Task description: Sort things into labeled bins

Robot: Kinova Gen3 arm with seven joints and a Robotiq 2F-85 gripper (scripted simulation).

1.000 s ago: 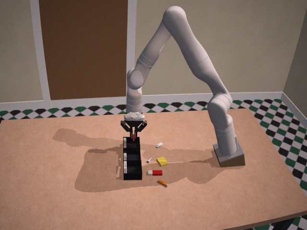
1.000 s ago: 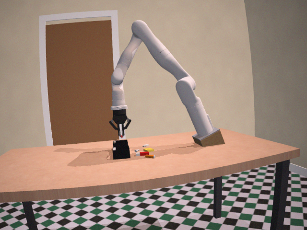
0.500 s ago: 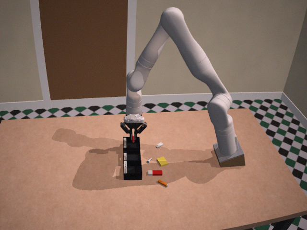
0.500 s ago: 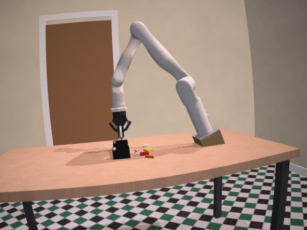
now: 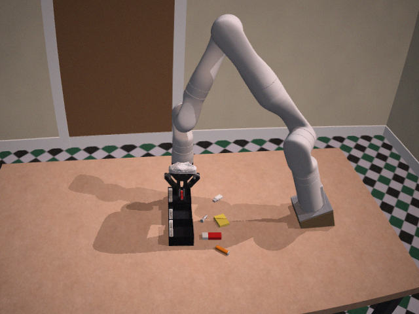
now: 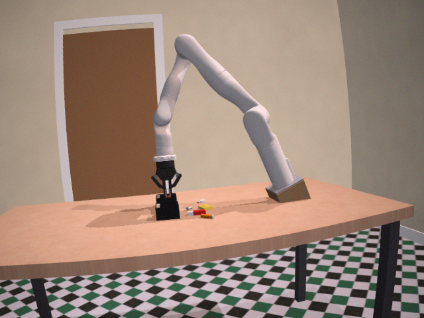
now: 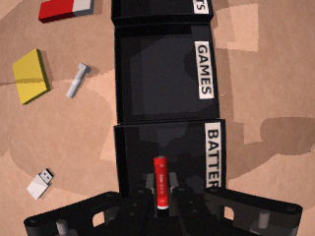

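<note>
The orange battery lies 10 cm behind my hand, 26 cm to the left of it and 5 cm below it. The rest, counted from my hand: bolt: 6 cm behind, 11 cm to the left, 5 cm below; then red battery: 2 cm below; then USB stick: 14 cm behind, 5 cm below.
</note>
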